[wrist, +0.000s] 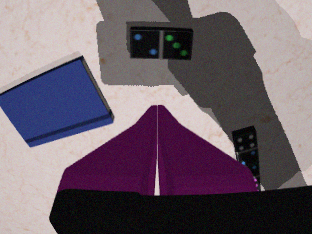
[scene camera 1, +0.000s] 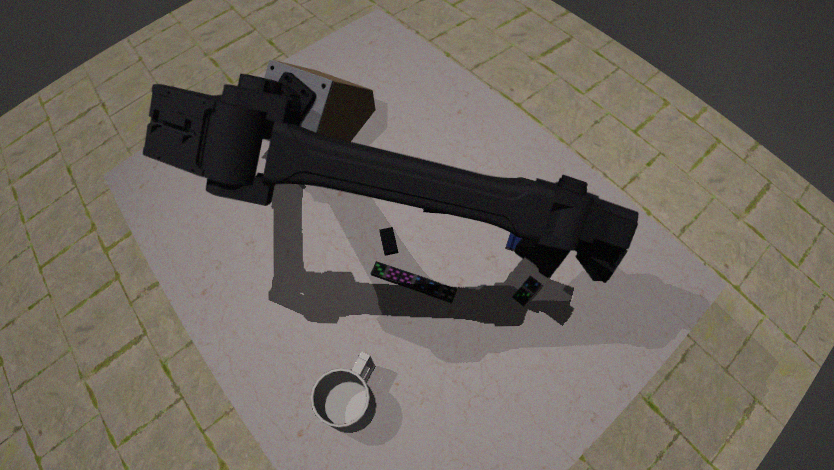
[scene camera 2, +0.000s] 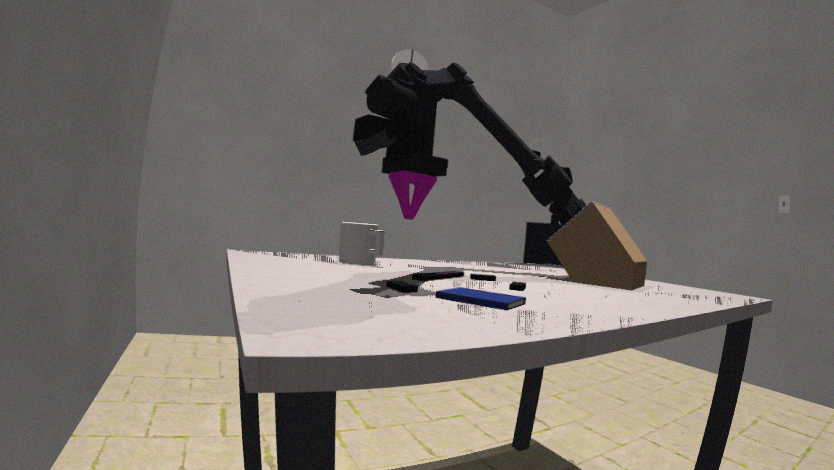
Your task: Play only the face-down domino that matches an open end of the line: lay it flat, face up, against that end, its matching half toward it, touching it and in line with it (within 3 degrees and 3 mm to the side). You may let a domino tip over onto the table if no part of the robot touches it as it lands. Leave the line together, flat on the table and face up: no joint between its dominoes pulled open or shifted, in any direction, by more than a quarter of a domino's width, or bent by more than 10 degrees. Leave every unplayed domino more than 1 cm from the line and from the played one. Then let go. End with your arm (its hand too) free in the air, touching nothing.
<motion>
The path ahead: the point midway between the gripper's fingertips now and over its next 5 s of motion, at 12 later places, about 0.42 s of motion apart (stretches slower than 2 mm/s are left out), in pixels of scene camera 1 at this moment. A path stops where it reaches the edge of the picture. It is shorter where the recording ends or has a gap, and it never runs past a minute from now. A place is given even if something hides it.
The gripper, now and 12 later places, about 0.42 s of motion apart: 538, 264; 540, 270; 539, 277; 540, 278; 537, 275; 537, 274; 535, 272; 534, 272; 533, 274; 529, 285; 530, 288; 530, 286; 529, 286
</motion>
